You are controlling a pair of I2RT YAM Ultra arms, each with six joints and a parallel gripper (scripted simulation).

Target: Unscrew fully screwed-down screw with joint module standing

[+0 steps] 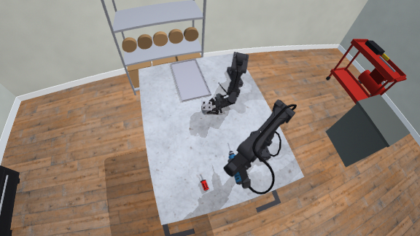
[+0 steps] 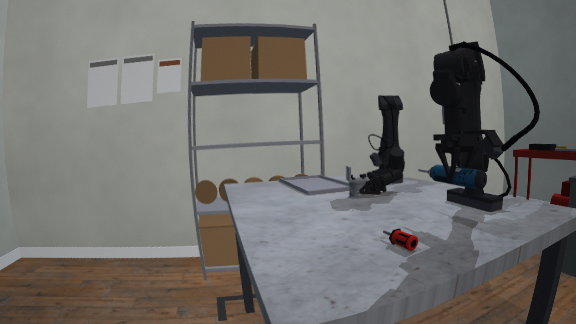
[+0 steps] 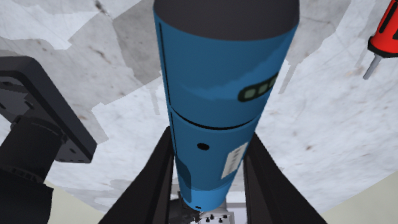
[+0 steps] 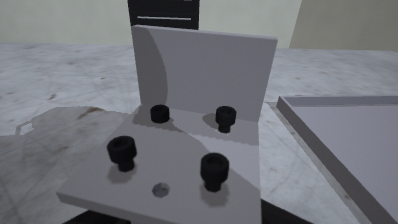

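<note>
The joint module is right at my right hand. The rest, counted from my right hand: screw 4 cm above, 2 cm ahead, 1 cm to the left; grey bracket 5 cm above; flat grey tray 33 cm to the right, 7 cm ahead, 2 cm below.
</note>
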